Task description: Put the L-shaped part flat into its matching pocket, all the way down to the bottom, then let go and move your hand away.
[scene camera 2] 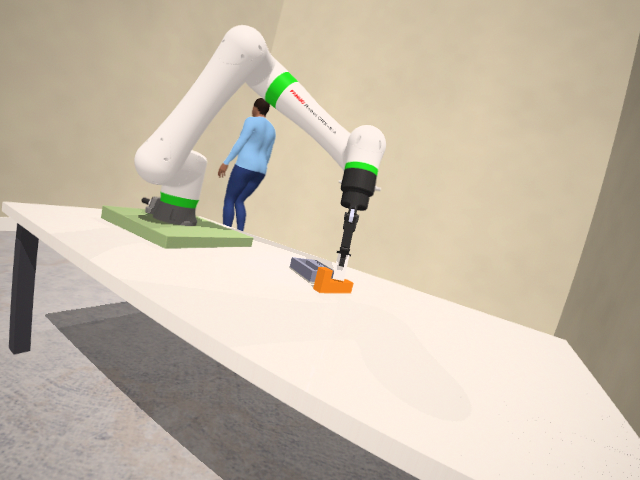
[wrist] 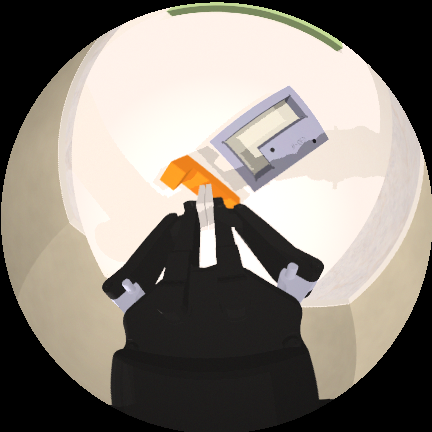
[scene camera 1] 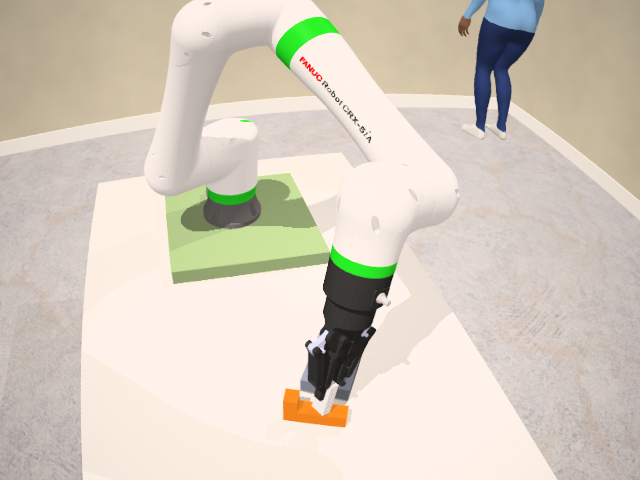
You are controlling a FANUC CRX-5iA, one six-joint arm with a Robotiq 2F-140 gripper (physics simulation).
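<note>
The orange L-shaped part [scene camera 1: 295, 406] [scene camera 2: 332, 285] [wrist: 179, 171] lies on the table, just outside the near side of the grey pocket block [scene camera 1: 308, 379] [scene camera 2: 303, 267] [wrist: 298, 139]. The block's L-shaped pocket is empty and shows fully in the wrist view. My gripper [scene camera 1: 325, 405] [scene camera 2: 341, 267] [wrist: 206, 193] points down with its two pale fingertips pressed together. They touch the long arm of the part near its inner corner. Nothing sits between the fingers. I cannot tell whether the part lies flat or stands on an edge.
The arm's green base plate [scene camera 1: 247, 252] [scene camera 2: 175, 233] sits at the back of the table. A person [scene camera 1: 499, 62] [scene camera 2: 249, 162] stands on the floor beyond the table. The table's edge runs close on the right.
</note>
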